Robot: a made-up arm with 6 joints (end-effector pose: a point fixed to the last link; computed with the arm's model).
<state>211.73 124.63 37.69 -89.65 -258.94 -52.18</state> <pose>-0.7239 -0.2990 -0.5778 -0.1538 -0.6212 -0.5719 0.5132</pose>
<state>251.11 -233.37 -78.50 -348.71 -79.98 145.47</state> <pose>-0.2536 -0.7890 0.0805 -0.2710 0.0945 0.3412 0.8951</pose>
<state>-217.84 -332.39 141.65 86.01 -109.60 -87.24</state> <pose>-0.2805 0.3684 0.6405 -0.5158 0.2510 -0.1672 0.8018</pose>
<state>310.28 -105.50 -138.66 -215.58 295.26 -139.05</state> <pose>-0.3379 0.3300 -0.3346 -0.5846 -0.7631 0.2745 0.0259</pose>
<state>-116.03 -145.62 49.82 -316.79 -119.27 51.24</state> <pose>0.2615 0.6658 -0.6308 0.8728 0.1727 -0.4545 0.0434</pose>
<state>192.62 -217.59 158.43 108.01 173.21 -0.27</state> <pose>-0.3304 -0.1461 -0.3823 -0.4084 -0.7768 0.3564 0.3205</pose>
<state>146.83 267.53 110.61 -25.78 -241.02 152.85</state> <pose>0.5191 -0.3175 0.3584 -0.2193 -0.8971 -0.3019 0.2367</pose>
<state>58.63 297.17 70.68 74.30 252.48 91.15</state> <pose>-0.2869 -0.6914 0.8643 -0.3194 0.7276 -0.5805 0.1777</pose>
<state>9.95 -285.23 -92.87 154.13 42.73 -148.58</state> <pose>0.5163 0.1956 0.8292 -0.1388 -0.4759 0.0923 0.8636</pose>
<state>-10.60 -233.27 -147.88 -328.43 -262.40 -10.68</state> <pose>0.7005 0.0150 0.0541 -0.2345 0.5953 -0.0034 0.7686</pose>
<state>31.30 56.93 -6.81 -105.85 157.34 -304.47</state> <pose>0.7082 0.4113 0.7715 0.7509 0.4378 -0.4422 0.2214</pose>
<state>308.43 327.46 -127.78 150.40 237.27 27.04</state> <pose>-0.4245 0.4956 0.6936 0.3417 -0.0743 -0.9369 0.0010</pose>
